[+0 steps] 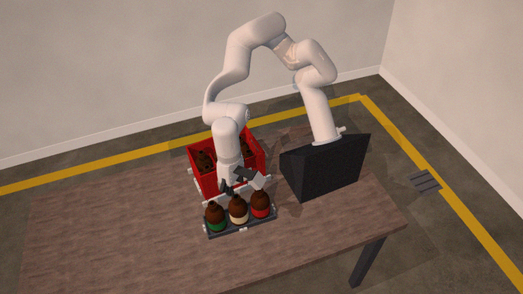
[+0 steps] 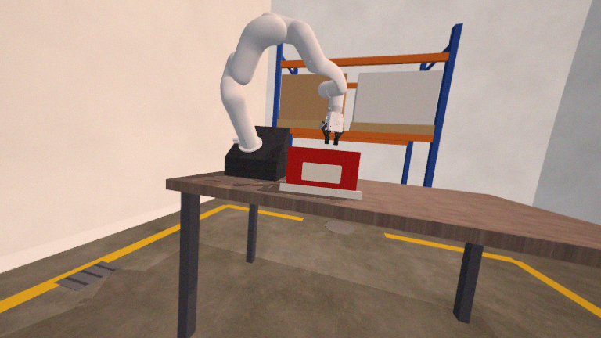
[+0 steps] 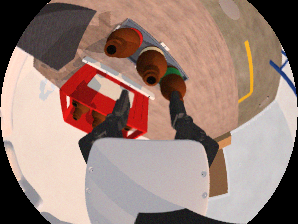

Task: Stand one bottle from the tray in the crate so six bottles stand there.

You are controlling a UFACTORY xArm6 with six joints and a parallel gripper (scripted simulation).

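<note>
The red-labelled bottle lies 9 cm behind my hand, 1 cm to the left of it and 14 cm below it. Also, from my hand: crate: 5 cm behind, 22 cm to the right, 14 cm below; then green-label bottle: 9 cm ahead, 2 cm to the right, 14 cm below; then grey tray: 21 cm below.
</note>
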